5 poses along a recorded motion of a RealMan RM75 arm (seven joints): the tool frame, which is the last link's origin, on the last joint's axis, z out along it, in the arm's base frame.
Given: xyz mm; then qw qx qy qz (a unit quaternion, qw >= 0).
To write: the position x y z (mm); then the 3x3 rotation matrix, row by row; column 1 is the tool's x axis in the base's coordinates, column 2 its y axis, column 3 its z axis. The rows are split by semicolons. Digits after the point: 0 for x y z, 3 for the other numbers.
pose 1, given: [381 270 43 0.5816 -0.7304 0.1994 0.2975]
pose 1, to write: 381 270 43; 0.743 -0.637 -0.203; 0.055 -0.244 0.968; -0.667 -0.731 -0.146
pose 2, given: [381 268 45 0.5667 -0.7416 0.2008 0.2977]
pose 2, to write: 381 268 45; 0.742 -0.635 -0.214; 0.040 -0.277 0.960; -0.669 -0.721 -0.181
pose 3, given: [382 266 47 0.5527 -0.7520 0.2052 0.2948]
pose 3, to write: 382 266 47; 0.742 -0.634 -0.217; 0.017 -0.305 0.952; -0.670 -0.710 -0.215
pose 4, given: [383 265 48 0.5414 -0.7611 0.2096 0.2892]
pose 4, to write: 383 265 48; 0.745 -0.632 -0.213; -0.006 -0.326 0.945; -0.667 -0.703 -0.246
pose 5, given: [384 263 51 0.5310 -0.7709 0.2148 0.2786]
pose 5, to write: 384 263 51; 0.752 -0.627 -0.201; -0.035 -0.344 0.938; -0.658 -0.699 -0.281
